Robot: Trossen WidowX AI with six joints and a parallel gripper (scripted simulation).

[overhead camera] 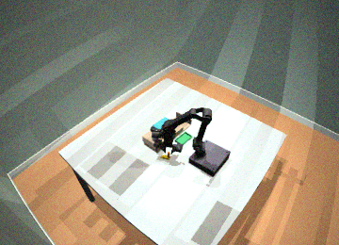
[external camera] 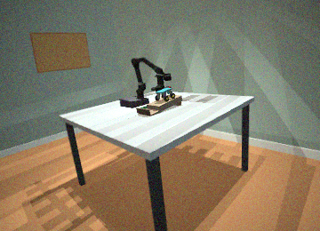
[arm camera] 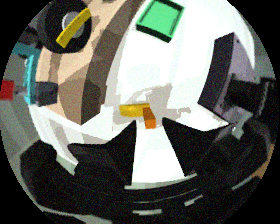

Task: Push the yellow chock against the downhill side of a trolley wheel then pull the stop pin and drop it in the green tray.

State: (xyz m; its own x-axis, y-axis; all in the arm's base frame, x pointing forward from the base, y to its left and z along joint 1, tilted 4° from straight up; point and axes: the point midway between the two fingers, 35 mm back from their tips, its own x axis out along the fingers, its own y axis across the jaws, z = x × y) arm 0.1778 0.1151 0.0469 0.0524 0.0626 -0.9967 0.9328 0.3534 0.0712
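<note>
Right now my gripper tip is 3 cm above the yellow chock, 2 cm short of it and 1 cm to the right of it. The rest, counted from my gripper tip: trolley: 15 cm ahead, 12 cm to the right, 6 cm above; red-headed stop pin: 14 cm ahead, 7 cm above, 3 cm to the right.
</note>
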